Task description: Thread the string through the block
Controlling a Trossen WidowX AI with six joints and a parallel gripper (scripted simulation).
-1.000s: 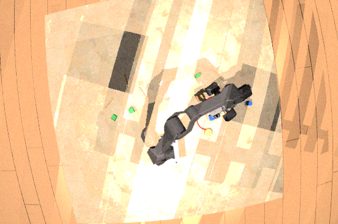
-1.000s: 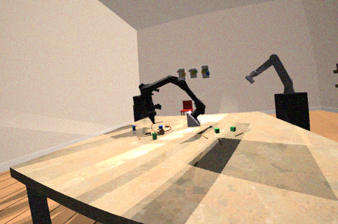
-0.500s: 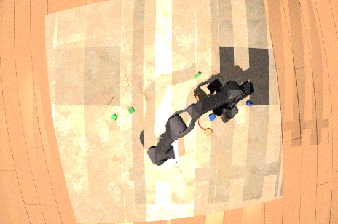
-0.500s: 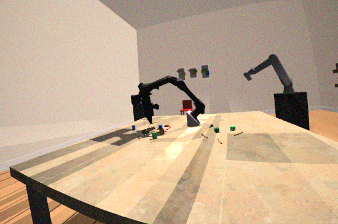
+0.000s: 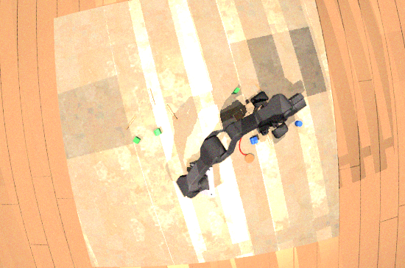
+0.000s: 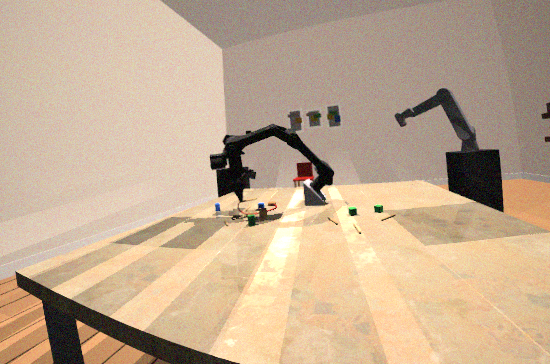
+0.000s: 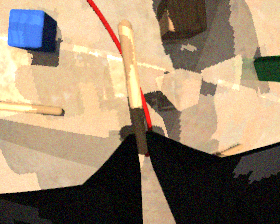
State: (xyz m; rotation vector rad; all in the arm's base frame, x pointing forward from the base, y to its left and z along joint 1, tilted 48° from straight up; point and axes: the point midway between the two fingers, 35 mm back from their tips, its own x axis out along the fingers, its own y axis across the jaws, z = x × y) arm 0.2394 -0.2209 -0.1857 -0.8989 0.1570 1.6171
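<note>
Now: gripper tip 100 mm to the right of the wooden block, 40 mm above it and 10 mm short of it. From my gripper tip the other things lie so: blue cube: 100 mm behind, 50 mm to the left, 50 mm below; blue cylinder: 170 mm to the right, 60 mm behind, 40 mm below; thin wooden stick: 10 mm to the left, 10 mm behind.
</note>
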